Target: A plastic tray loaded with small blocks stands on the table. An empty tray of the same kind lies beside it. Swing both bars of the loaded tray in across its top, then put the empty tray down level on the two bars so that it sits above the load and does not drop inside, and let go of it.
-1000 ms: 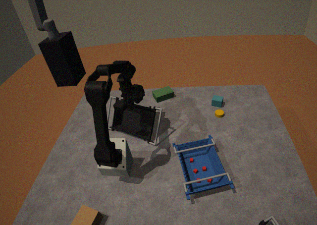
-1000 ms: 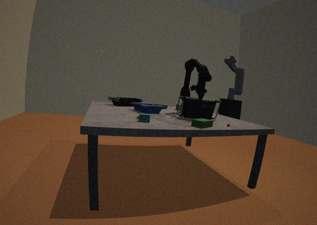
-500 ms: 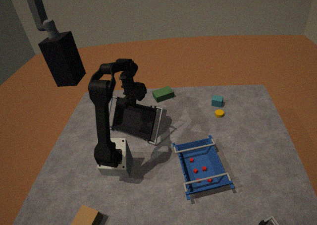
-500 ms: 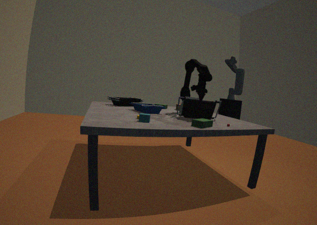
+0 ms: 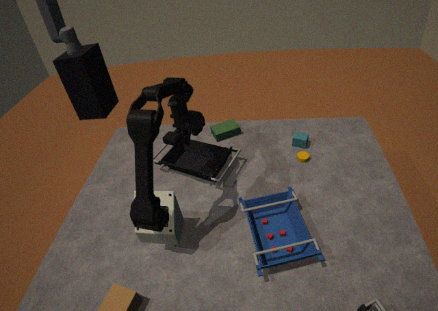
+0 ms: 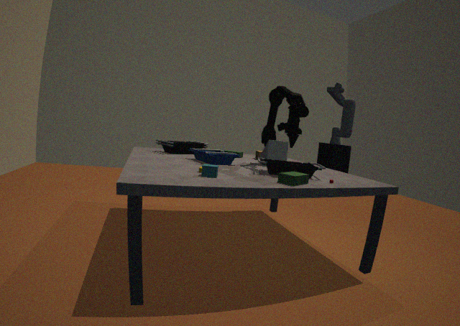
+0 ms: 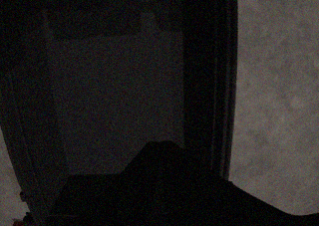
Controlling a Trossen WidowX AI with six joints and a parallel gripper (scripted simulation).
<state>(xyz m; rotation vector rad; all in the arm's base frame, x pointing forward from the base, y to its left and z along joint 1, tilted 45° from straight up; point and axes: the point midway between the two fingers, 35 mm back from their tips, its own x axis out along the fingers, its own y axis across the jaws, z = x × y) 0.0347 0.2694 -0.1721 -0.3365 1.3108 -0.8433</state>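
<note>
The tray lies 10 mm ahead of my gripper tip, 10 mm to the left of it and 80 mm below it. Also, from my gripper tip: yellow disc (450 mm ahead, 60 mm to the left, 120 mm below); teal block (450 mm ahead, 160 mm to the left, 110 mm below); box (100 mm behind, 600 mm to the right, 100 mm below).
</note>
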